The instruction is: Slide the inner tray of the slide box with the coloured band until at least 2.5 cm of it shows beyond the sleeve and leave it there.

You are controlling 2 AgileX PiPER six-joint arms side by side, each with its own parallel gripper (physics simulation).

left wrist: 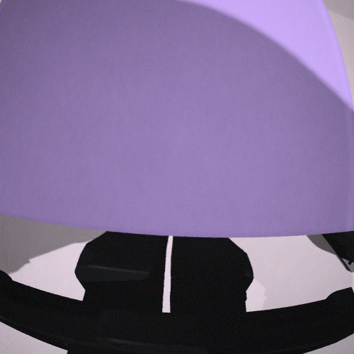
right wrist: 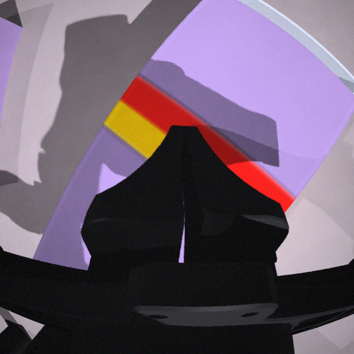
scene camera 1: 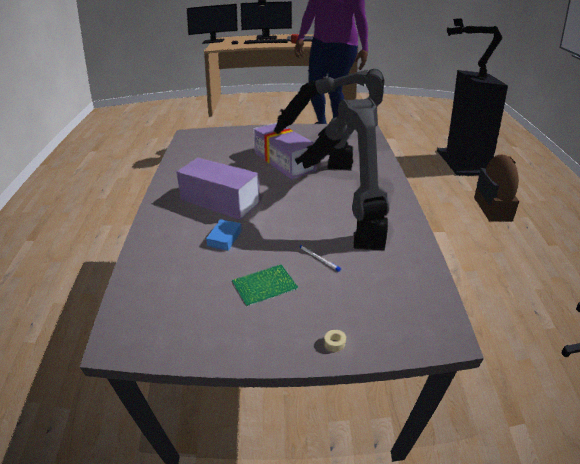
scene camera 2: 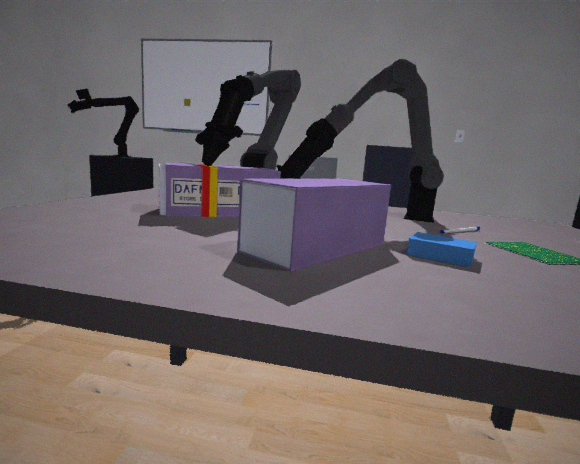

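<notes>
The purple slide box [scene camera 1: 295, 142] [scene camera 2: 225, 174] [left wrist: 150, 110] [right wrist: 225, 60] has a red and yellow band [scene camera 1: 267, 149] [scene camera 2: 213, 195] [right wrist: 262, 180] around its sleeve. A narrow pale strip of its inner tray [scene camera 2: 162, 192] [right wrist: 301, 31] shows beyond the sleeve's far end. My right gripper [scene camera 1: 277, 131] [scene camera 2: 206, 163] [right wrist: 182, 142] is shut and empty, tips down at the sleeve's top by the band. My left gripper [scene camera 1: 299, 162] is shut and empty at the box's near end. In the left wrist view its fingertips are hidden under the sleeve's edge. The near end face is hidden there too.
A plain purple box [scene camera 1: 217, 176] [scene camera 2: 340, 220] lies nearer. Beyond it are a blue block [scene camera 1: 226, 232] [scene camera 2: 441, 251], a pen [scene camera 1: 320, 258] [scene camera 2: 460, 230], a green mat [scene camera 1: 265, 285] [scene camera 2: 535, 252] and a tape roll [scene camera 1: 328, 344]. Both stand on the table [scene camera 1: 200, 340] [scene camera 2: 125, 265] with the arms.
</notes>
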